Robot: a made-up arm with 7 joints. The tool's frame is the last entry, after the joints. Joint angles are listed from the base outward. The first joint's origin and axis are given. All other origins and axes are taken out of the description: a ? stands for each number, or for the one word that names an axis. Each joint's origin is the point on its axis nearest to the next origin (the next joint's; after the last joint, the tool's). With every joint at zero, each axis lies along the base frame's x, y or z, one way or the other. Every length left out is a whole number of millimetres.
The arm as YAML. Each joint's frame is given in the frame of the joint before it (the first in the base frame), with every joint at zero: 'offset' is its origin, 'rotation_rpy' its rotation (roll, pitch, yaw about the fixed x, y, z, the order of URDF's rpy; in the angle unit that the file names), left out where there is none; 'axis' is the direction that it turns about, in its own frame. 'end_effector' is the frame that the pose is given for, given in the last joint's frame.
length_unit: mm
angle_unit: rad
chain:
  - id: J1
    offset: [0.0, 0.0, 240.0]
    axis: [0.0, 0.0, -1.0]
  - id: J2
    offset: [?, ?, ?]
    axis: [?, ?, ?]
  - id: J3
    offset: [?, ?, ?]
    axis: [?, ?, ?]
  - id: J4
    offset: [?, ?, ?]
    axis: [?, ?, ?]
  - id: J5
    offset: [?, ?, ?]
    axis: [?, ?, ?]
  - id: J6
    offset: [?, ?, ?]
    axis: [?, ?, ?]
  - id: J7
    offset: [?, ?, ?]
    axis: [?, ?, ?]
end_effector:
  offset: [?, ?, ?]
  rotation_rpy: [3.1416, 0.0, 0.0]
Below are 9 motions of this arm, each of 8 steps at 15 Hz.
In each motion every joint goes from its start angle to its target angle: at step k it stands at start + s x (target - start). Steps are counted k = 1, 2, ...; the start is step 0. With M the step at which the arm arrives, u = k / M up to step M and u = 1 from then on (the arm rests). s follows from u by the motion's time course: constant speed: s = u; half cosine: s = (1 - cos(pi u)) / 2; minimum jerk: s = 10 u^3 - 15 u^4 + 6 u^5.
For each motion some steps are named. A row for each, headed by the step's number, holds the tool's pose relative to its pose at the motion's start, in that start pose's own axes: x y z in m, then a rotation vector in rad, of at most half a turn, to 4 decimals.
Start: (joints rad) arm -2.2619 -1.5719 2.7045 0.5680 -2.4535 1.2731 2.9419
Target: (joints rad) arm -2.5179 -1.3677 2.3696 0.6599 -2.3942 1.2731 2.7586
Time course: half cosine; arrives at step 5
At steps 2, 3, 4, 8:
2: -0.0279 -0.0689 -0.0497 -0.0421 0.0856 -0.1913
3: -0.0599 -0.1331 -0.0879 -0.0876 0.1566 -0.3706
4: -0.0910 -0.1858 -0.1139 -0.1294 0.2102 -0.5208
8: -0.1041 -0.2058 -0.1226 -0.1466 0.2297 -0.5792

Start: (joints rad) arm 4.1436 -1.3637 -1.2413 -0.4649 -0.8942 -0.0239 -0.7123
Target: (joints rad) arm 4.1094 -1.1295 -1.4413 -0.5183 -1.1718 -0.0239 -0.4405
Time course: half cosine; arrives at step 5
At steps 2, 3, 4, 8:
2: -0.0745 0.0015 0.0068 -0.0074 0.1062 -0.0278
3: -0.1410 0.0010 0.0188 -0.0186 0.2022 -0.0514
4: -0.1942 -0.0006 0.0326 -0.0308 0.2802 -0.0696
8: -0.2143 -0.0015 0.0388 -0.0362 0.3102 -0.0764

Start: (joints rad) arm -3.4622 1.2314 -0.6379 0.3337 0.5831 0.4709 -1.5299
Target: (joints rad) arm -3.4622 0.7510 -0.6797 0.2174 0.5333 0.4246 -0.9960
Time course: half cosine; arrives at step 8
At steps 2, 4, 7, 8:
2: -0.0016 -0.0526 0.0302 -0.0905 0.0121 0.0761
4: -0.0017 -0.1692 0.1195 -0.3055 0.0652 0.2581
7: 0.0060 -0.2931 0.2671 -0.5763 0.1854 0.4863
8: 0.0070 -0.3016 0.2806 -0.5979 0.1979 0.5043

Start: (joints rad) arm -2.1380 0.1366 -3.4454 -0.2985 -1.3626 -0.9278 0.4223
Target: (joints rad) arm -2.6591 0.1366 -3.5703 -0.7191 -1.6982 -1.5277 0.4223
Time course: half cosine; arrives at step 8
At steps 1, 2, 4, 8:
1: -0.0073 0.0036 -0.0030 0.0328 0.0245 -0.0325
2: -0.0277 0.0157 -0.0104 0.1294 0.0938 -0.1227
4: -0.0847 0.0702 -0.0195 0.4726 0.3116 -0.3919
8: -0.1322 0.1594 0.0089 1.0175 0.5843 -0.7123

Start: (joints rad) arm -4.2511 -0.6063 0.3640 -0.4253 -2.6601 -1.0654 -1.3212
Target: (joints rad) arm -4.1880 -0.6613 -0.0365 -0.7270 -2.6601 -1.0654 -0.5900
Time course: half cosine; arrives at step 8
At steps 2, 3, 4, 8:
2: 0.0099 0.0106 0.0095 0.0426 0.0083 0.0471
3: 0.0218 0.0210 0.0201 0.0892 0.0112 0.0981
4: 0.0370 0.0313 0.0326 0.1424 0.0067 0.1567
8: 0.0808 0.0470 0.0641 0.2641 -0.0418 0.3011

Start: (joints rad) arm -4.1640 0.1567 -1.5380 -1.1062 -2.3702 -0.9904 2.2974
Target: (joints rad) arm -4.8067 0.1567 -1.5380 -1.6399 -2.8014 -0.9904 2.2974
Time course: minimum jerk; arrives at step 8
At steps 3, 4, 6, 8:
3: -0.0083 0.0370 -0.0005 -0.0188 -0.0443 -0.2691
4: -0.0138 0.0711 0.0019 -0.0300 -0.0578 -0.4838
6: -0.0189 0.1386 0.0145 -0.0395 -0.0292 -0.8433
8: -0.0189 0.1575 0.0200 -0.0396 -0.0104 -0.9315

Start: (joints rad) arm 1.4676 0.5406 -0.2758 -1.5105 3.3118 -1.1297 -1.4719
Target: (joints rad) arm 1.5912 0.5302 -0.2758 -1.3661 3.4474 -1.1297 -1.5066
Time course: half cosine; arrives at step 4
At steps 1, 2, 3, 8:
1: 0.0027 -0.0022 -0.0039 -0.0160 -0.0176 0.0235
2: 0.0098 -0.0072 -0.0129 -0.0530 -0.0615 0.0812
3: 0.0176 -0.0117 -0.0211 -0.0877 -0.1072 0.1400
8: 0.0211 -0.0134 -0.0243 -0.1014 -0.1266 0.1647

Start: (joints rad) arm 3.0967 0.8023 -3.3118 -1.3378 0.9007 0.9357 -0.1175
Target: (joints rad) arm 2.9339 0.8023 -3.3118 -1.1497 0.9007 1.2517 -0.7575
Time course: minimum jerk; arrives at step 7
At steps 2, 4, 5, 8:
2: 0.0182 0.0065 -0.0098 0.0185 -0.0745 -0.0801
4: 0.0807 0.0313 -0.0341 0.1332 -0.3115 -0.3516
5: 0.1092 0.0438 -0.0408 0.2117 -0.4100 -0.4746
8: 0.1275 0.0522 -0.0436 0.2711 -0.4695 -0.5531

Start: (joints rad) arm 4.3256 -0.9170 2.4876 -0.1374 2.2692 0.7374 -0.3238
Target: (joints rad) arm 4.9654 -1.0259 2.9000 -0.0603 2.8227 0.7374 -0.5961
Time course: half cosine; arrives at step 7
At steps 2, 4, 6, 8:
2: 0.0441 0.0292 -0.0364 0.1693 -0.0109 0.1649
4: 0.1369 0.1004 -0.0962 0.4938 -0.0169 0.5699
6: 0.2085 0.1567 -0.1271 0.6835 -0.0065 0.9279
8: 0.2192 0.1647 -0.1307 0.7049 -0.0041 0.9824

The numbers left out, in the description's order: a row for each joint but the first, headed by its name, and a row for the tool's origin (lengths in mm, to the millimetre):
J2: xyz 0.0 -9.0 0.0, axis 0.0 1.0 0.0
J3: xyz 0.0 0.0 426.0, axis 0.0 0.0 -1.0
J4: xyz 0.0 -13.0 0.0, axis 0.0 1.0 0.0
J5: xyz 0.0 0.0 219.0, axis 0.0 0.0 -1.0
J6: xyz 0.0 0.0 0.0, axis 0.0 1.0 0.0
J7: xyz 0.0 0.0 163.0, axis 0.0 0.0 -1.0
tool: xyz 0.0 0.0 0.0

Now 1 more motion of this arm.
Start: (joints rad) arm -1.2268 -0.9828 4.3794 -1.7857 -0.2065 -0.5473 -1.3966
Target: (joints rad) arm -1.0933 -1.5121 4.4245 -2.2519 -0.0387 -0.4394 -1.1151
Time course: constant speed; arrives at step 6
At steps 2, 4, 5, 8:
2: 0.0506 -0.0449 0.0268 -0.0146 0.0552 0.0046
4: 0.0863 -0.0978 0.0470 -0.0190 0.1357 0.0287
5: 0.0987 -0.1260 0.0549 -0.0152 0.1841 0.0486
8: 0.1075 -0.1548 0.0615 -0.0064 0.2373 0.0741

